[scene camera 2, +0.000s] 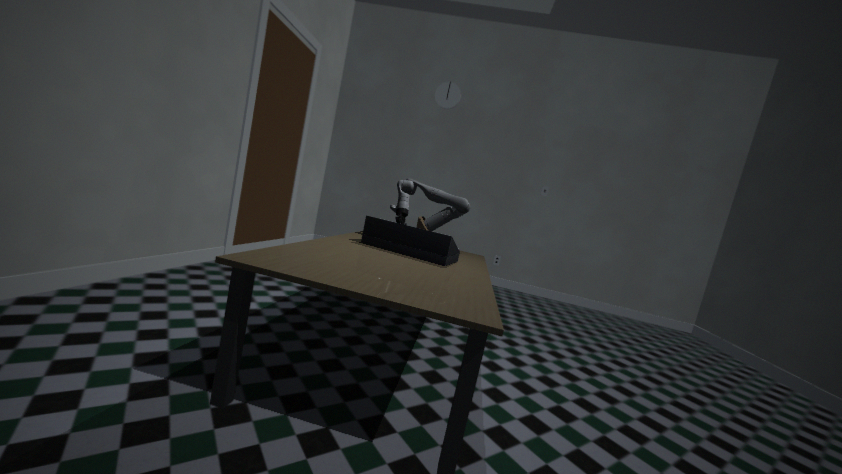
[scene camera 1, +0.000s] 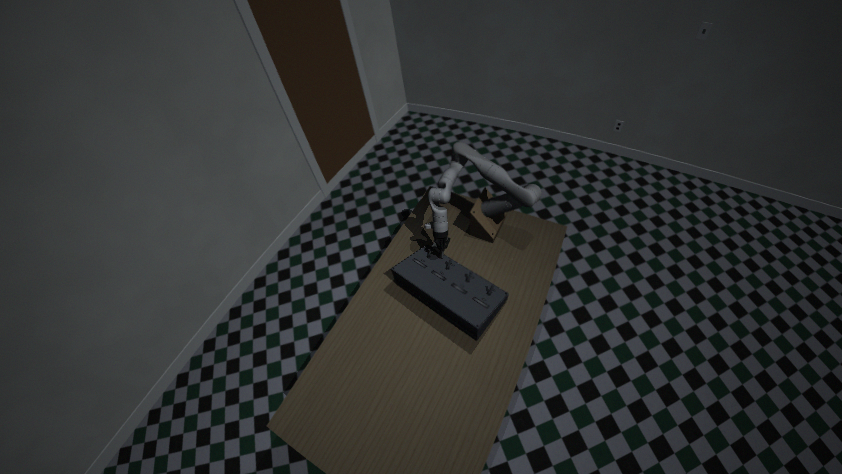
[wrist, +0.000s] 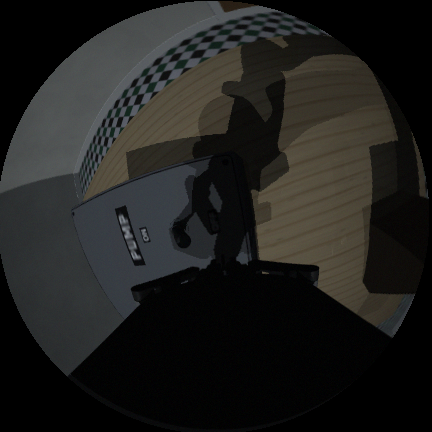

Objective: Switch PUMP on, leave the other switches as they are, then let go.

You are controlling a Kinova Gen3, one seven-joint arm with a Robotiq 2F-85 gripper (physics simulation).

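Frame: origin at the arm's base, x ahead, y left, z up, level; centimetres.
Where they show: gripper, fingertip midpoint: (scene camera 1: 441, 257) (wrist: 222, 261); arm's base, link origin: (scene camera 2: 427, 226) (scene camera 1: 487, 208).
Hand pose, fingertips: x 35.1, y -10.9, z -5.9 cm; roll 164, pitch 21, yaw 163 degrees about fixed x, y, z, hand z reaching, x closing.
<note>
Things, the pixels of their top centre, and the offset from my fingertips. "spot": a spot on its surface instead. Level surfaces: height alone.
- PUMP label, top centre: (wrist: 126, 238) dx +9.4, dy -7.1, dz +4.2 cm
- OFF label, surface spot: (wrist: 213, 221) spot: dx -0.9, dy -5.0, dz -0.1 cm
- PUMP lever, top centre: (wrist: 166, 243) dx +1.2, dy -5.4, dz +5.3 cm
- wooden table, surface height: dz -7.3 cm
The dark grey switch panel (scene camera 1: 441, 294) (scene camera 2: 406, 238) (wrist: 97, 225) stands on the table. In the wrist view the PUMP label (wrist: 130, 237) and its ON label (wrist: 144, 235) are readable; the OFF label (wrist: 213, 221) lies in shadow. The PUMP lever (wrist: 181, 236) is a dark knob between ON and OFF; its tilt is hard to tell. My gripper (scene camera 1: 440, 254) (wrist: 222, 261) is shut and empty, at the panel's edge on the OFF side, apart from the lever in the wrist view. In scene camera 2 the panel hides the gripper's tips.
Three other levers (scene camera 1: 448, 264) (scene camera 1: 468, 275) (scene camera 1: 489, 289) stand in a row along the panel, beside their labels. The wooden table (scene camera 1: 388, 376) (scene camera 2: 353, 270) carries the panel and the arm's brown angled mount (scene camera 1: 486, 222). The arm's shadow falls over the panel and table.
</note>
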